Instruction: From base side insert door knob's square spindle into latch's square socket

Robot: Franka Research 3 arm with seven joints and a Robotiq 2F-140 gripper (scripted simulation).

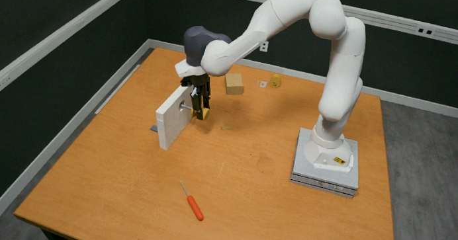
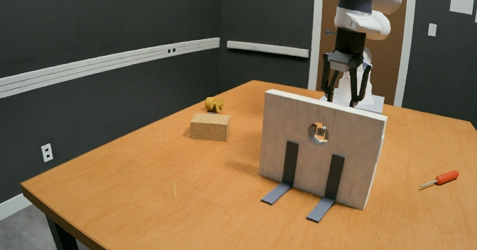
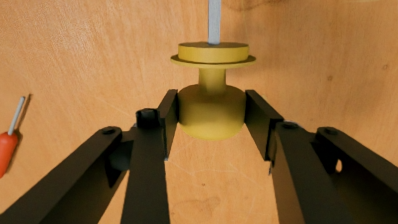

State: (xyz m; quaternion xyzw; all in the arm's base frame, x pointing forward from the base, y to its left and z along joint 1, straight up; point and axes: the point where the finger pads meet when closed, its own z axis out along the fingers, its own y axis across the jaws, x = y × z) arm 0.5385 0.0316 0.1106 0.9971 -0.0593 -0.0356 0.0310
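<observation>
Right now my hand is 12 cm short of the white wood panel, 2 cm to the left of it and 5 cm above it. Also, from my hand: cork block (3 cm behind, 42 cm to the right, 15 cm below); then orange-handled screwdriver (8 cm behind, 34 cm to the left, 17 cm below).
</observation>
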